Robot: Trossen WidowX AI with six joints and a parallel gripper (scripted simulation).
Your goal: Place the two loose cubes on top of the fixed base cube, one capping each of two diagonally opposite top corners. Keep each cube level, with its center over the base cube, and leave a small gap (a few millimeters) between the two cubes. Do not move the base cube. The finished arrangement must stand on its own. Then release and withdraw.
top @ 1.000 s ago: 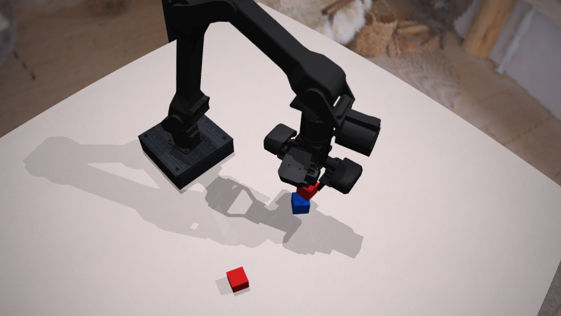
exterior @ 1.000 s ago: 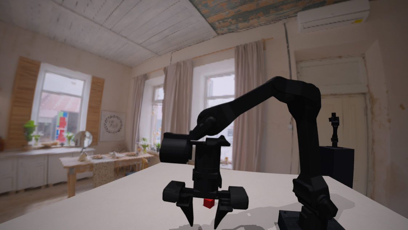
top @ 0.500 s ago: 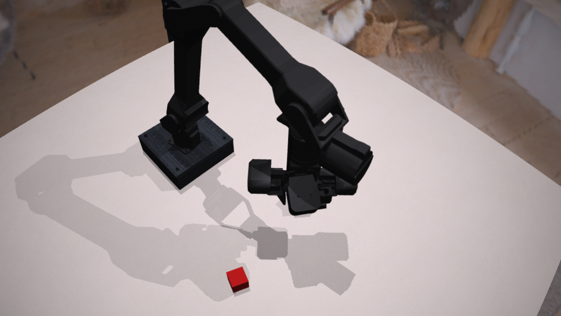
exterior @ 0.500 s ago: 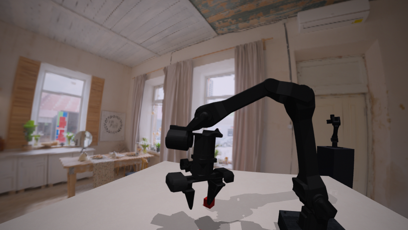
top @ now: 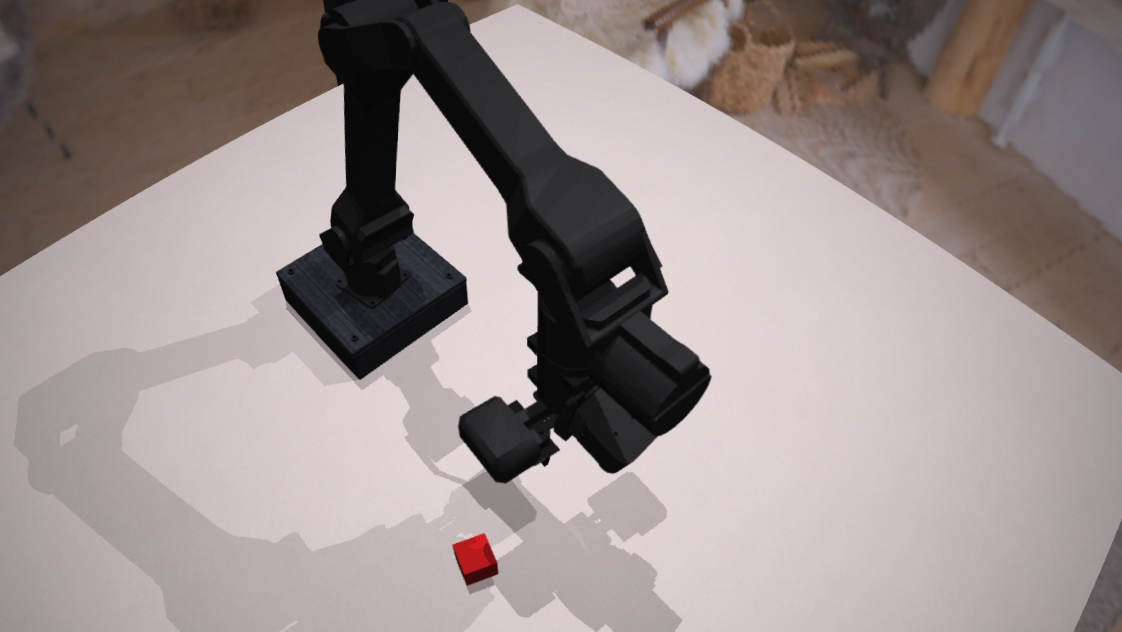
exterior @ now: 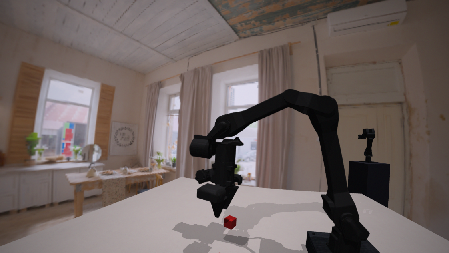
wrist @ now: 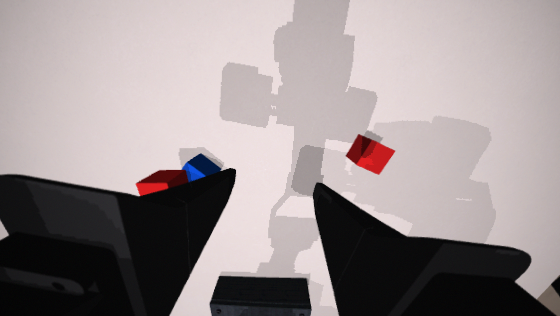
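Right now my gripper tip is 20 mm past the blue base cube, 110 mm to the right of it and 90 mm above it.
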